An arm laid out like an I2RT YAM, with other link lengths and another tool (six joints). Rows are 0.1 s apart.
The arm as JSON. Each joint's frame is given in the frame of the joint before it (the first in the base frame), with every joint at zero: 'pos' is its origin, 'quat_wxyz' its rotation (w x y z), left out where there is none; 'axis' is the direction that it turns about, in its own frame. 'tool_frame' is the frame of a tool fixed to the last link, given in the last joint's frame.
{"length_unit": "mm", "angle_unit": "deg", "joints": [
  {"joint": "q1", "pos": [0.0, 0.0, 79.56], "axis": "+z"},
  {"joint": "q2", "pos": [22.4, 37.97, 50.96], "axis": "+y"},
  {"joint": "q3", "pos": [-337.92, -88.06, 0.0], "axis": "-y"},
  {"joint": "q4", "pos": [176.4, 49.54, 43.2], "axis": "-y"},
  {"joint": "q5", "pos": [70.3, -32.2, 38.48], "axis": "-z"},
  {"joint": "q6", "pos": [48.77, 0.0, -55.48], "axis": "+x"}
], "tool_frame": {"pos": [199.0, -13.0, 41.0], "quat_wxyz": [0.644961, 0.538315, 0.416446, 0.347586]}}
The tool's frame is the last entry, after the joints.
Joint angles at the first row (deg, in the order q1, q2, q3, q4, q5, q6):
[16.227, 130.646, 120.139, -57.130, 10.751, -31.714]
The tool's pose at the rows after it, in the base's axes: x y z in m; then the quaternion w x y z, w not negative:
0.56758 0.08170 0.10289 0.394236 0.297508 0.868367 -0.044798
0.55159 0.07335 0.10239 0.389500 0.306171 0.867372 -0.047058
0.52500 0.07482 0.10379 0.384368 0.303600 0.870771 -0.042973
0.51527 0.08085 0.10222 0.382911 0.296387 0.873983 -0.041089
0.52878 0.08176 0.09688 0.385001 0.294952 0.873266 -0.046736
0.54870 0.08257 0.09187 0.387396 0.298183 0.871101 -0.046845
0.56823 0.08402 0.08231 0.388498 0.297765 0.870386 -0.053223
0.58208 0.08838 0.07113 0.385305 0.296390 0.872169 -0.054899
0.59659 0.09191 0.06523 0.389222 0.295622 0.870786 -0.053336
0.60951 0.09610 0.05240 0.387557 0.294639 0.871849 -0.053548
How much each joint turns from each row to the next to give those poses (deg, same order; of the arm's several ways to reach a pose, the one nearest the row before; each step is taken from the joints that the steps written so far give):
[-1.141, 2.001, 1.729, -1.038, -0.098, 0.835]
[-0.438, -3.360, -7.258, 3.406, -0.194, 0.711]
[0.670, -4.908, -9.543, 4.186, -0.524, 0.349]
[0.929, -1.392, -3.142, 1.481, -0.001, 0.024]
[-0.008, 2.795, 4.033, -1.371, 0.684, -0.130]
[-0.501, 3.746, 6.169, -2.053, 0.017, -0.128]
[-0.115, 4.642, 7.445, -3.049, 0.660, -0.087]
[0.021, 4.132, 6.497, -2.828, -0.047, -0.072]
[-0.023, 3.378, 5.959, -2.066, 0.095, -0.194]
[0.010, 4.439, 7.246, -3.010, -0.091, -0.080]

